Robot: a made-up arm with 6 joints. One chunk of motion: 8 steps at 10 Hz.
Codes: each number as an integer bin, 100 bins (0 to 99) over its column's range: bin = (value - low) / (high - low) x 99, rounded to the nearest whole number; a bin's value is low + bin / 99 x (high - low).
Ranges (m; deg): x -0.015..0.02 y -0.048..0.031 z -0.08..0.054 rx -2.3..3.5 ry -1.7..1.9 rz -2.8..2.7
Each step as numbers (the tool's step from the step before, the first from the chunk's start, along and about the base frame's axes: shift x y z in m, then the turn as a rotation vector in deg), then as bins.
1 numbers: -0.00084 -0.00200 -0.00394 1.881 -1.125 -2.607
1 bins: 40 58 56 71 16 3
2 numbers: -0.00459 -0.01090 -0.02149 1.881 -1.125 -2.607
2 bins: 29 46 43 71 16 3
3 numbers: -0.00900 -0.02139 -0.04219 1.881 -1.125 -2.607
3 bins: 17 33 28 71 16 3
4 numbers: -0.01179 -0.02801 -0.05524 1.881 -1.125 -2.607
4 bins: 9 25 18 71 16 3
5 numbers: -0.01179 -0.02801 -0.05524 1.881 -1.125 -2.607
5 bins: 9 25 18 71 16 3
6 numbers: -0.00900 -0.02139 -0.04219 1.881 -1.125 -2.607
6 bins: 17 33 28 71 16 3
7 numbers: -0.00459 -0.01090 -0.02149 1.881 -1.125 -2.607
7 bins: 29 46 43 71 16 3
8 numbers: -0.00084 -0.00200 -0.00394 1.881 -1.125 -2.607
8 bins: 40 58 56 71 16 3
